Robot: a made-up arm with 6 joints.
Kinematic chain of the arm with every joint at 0, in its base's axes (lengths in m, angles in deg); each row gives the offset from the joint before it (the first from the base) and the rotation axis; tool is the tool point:
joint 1: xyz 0 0 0.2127 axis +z
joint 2: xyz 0 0.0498 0 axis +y
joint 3: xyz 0 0 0.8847 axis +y
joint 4: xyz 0 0 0.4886 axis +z
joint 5: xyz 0 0 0 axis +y
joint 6: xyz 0 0 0.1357 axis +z
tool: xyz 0 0 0
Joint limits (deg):
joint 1: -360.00..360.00
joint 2: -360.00..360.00
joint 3: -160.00..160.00
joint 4: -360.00..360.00
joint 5: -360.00..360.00
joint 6: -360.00..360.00
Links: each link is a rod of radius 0.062 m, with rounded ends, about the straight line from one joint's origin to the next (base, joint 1, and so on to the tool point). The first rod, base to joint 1, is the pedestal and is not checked.
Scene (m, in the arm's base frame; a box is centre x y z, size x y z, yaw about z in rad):
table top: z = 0
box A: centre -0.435 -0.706 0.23 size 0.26 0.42 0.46 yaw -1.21
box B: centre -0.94 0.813 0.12 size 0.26 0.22 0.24 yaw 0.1
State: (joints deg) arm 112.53 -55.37 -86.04 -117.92 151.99 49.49
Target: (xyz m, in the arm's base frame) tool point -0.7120 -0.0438 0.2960
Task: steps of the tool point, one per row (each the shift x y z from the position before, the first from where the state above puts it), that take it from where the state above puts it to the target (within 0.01 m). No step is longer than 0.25 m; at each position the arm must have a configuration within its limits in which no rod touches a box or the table.
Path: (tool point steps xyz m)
1: -0.1483 0.0224 0.1862
2: -0.1353 0.0817 0.1664
3: -0.1020 0.1314 0.1398
4: -0.0540 0.1654 0.1079
5: 0.0023 0.1791 0.0718
6: 0.0591 0.1713 0.0334
7: -0.1481 -0.1376 -0.0814
8: -0.1638 -0.0683 -0.1168
9: -0.1546 -0.0007 -0.1417
10: -0.1245 0.0566 -0.1564
11: -0.0796 0.0972 -0.1621
12: -0.0274 0.1185 -0.1597

